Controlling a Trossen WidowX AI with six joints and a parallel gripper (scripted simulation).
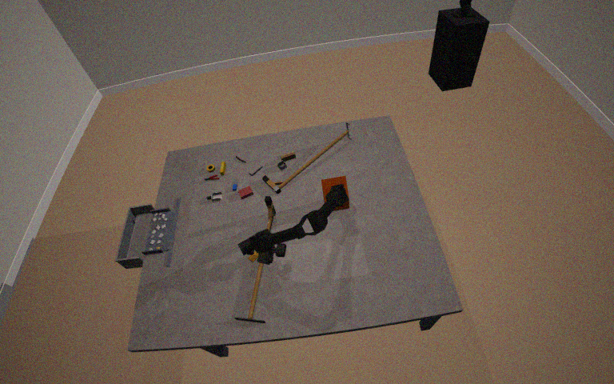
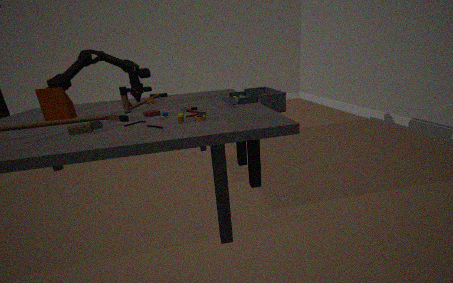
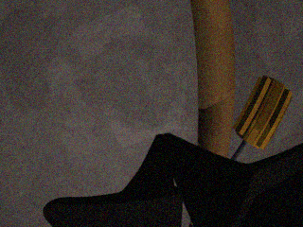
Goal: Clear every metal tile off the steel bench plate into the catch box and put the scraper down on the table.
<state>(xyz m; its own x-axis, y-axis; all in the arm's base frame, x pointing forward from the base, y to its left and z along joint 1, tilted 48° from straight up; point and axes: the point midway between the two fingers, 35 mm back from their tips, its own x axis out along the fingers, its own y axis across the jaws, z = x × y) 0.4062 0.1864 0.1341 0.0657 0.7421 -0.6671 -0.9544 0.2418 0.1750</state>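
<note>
Now: the long scraper 5 cm above my gripper tip, 4 cm ahead of it and 1 cm to the left of it. The rest, counted from my gripper tip: blue piece 51 cm to the right, 16 cm ahead, 1 cm below; then yellow screwdriver 7 cm ahead, 2 cm to the right; then red block 43 cm to the right, 10 cm ahead.
</note>
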